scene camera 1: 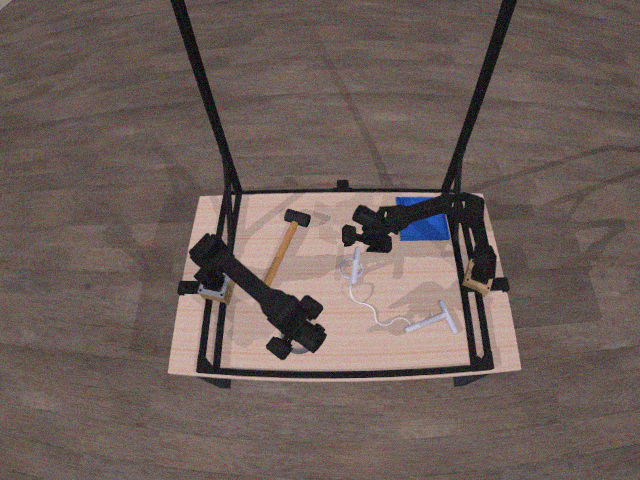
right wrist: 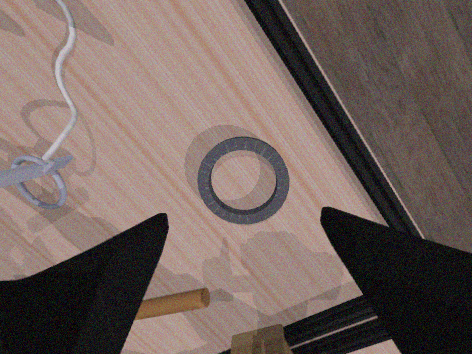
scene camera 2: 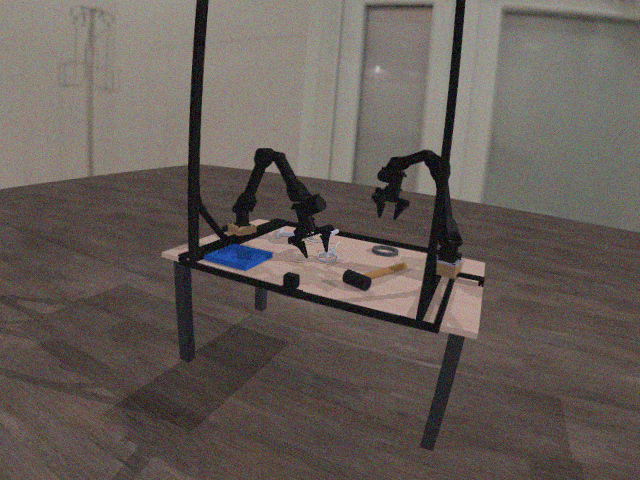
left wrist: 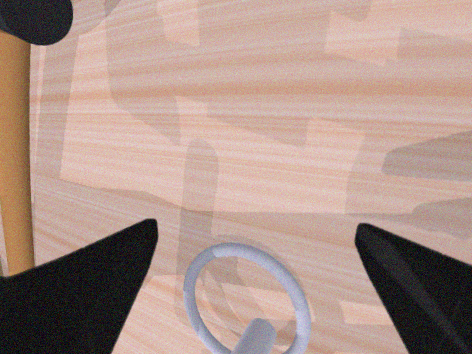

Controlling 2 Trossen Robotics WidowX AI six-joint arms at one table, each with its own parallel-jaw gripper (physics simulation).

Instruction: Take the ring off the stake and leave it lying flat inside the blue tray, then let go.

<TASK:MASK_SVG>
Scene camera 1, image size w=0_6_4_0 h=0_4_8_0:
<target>my left gripper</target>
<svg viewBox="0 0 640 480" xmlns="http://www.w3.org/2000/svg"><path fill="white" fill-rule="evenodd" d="M342 227L344 247L352 246L355 241L370 245L366 252L389 253L392 250L392 238L389 235L384 238L377 238L372 233L371 228L368 229L363 226L363 233L361 235L356 233L356 227L345 225Z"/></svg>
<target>my right gripper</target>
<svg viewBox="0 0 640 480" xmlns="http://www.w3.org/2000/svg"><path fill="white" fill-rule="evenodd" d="M273 336L267 343L266 349L280 360L285 360L293 350L290 343L294 339L293 337L289 339L284 336L281 339ZM314 325L321 331L325 331L324 327L322 327L320 324L316 323ZM305 295L300 302L307 308L306 311L310 314L307 319L311 322L312 319L316 320L322 312L323 306L309 295Z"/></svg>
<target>hammer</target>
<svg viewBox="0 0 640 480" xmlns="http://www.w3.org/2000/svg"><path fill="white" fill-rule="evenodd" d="M311 215L292 209L286 210L284 221L291 224L263 281L267 286L270 287L298 225L307 228Z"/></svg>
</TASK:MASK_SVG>
